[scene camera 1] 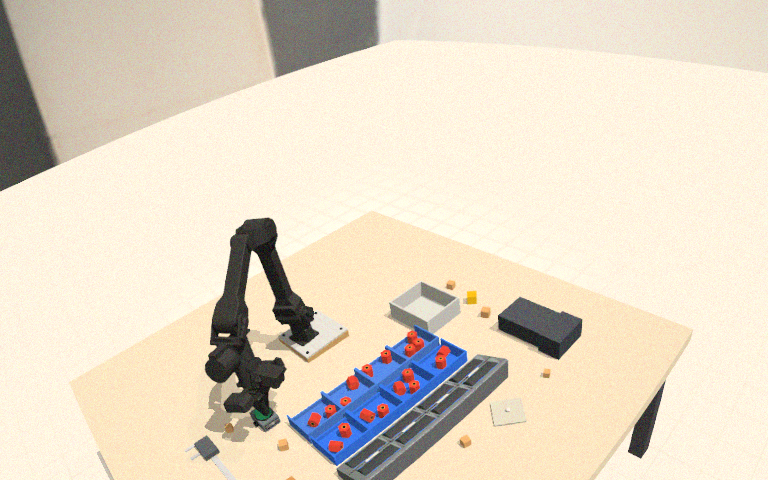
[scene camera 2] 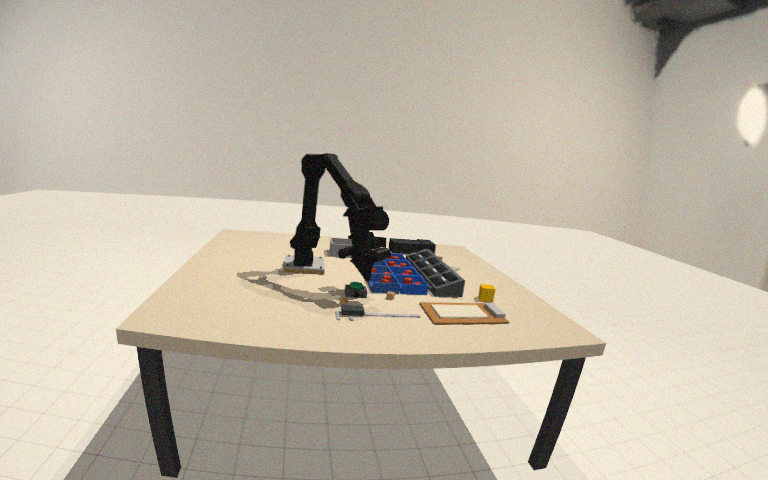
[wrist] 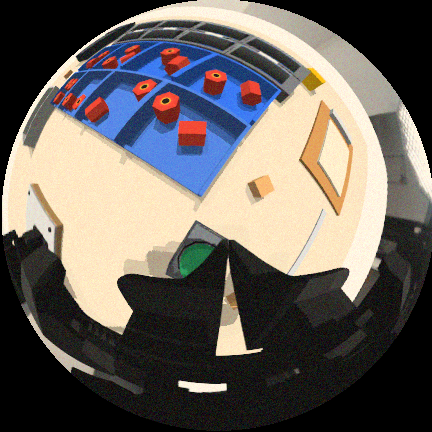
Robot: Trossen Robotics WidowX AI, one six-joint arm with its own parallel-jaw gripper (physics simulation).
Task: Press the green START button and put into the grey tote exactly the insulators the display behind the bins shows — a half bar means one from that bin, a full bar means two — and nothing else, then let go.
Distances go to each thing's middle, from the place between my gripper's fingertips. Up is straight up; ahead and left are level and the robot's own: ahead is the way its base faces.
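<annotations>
Relative to the grey tote (scene camera 1: 424, 305), my gripper is 20 mm above it, 540 mm to the right of it and 30 mm short of it. The black box (scene camera 1: 553, 333) is 20 mm below my hand, 630 mm to the left of it and 350 mm ahead of it.
</annotations>
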